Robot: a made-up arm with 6 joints. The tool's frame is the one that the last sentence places. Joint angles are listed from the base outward.
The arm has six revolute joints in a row. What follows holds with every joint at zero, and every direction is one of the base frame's.
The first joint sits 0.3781 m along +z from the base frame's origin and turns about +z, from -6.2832 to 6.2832 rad.
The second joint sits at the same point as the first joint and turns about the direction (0, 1, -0.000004), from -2.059 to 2.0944 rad.
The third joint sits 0.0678 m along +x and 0.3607 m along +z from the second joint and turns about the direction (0, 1, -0.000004), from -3.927 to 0.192 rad.
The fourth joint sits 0.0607 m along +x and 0.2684 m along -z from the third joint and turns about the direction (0, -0.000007, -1), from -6.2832 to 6.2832 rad.
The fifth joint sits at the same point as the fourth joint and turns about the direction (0, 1, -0.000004), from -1.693 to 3.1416 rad.
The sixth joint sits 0.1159 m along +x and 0.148 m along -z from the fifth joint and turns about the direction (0, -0.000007, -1), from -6.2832 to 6.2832 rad.
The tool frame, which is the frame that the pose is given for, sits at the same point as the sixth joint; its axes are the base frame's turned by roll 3.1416, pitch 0 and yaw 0 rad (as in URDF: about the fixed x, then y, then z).
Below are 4 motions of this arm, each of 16 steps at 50 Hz.
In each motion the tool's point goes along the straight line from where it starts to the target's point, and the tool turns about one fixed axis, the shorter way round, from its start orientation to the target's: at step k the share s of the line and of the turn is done. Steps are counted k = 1, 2, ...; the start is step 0. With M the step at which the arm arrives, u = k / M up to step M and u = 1 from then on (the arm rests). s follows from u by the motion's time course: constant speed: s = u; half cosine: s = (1 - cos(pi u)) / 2; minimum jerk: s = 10 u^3 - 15 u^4 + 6 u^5.
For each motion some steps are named. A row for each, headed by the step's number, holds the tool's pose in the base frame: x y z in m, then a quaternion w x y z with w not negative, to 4 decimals.
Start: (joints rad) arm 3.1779 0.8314 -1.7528 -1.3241 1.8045 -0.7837
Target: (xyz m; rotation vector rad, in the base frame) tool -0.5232 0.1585 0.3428 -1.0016 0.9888 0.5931
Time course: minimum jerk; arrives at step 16
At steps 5, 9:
5: -0.5907 0.1464 0.3704 0.5715 -0.4130 0.5791 0.4092
9: -0.5548 0.1528 0.3557 0.6567 -0.4379 0.5132 0.3370

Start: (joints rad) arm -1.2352 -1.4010 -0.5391 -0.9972 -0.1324 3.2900
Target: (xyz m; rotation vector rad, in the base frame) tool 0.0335 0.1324 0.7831 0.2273 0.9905 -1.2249
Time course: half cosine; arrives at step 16
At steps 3, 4, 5, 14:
3: 0.0946 0.0620 0.7755 0.4755 0.0617 0.5277 -0.7012
4: 0.0904 0.0668 0.7760 0.4922 0.0646 0.5234 -0.6926
5: 0.0854 0.0726 0.7767 0.5123 0.0681 0.5178 -0.6818
14: 0.0360 0.1295 0.7828 0.6914 0.1005 0.4488 -0.5571

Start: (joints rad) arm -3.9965 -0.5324 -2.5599 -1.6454 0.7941 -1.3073
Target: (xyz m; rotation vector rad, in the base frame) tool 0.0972 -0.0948 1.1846 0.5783 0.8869 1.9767
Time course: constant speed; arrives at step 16
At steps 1, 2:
1: 0.1246 -0.1075 1.1809 0.3186 0.1998 0.3330 0.8647
2: 0.1227 -0.1067 1.1811 0.3265 0.2021 0.3347 0.8605

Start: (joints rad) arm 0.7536 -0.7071 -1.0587 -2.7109 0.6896 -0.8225
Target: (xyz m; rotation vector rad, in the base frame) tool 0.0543 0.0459 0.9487 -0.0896 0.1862 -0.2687
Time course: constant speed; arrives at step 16
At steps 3, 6, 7, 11, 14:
3: 0.1608 0.1477 0.8673 0.9441 -0.0933 0.3139 0.0380
6: 0.1362 0.1242 0.8861 0.9608 -0.0826 0.2645 -0.0018
7: 0.1280 0.1164 0.8924 0.9655 -0.0790 0.2477 -0.0151
11: 0.0952 0.0851 0.9174 0.9793 -0.0640 0.1797 -0.0682
14: 0.0707 0.0616 0.9362 0.9846 -0.0524 0.1277 -0.1077

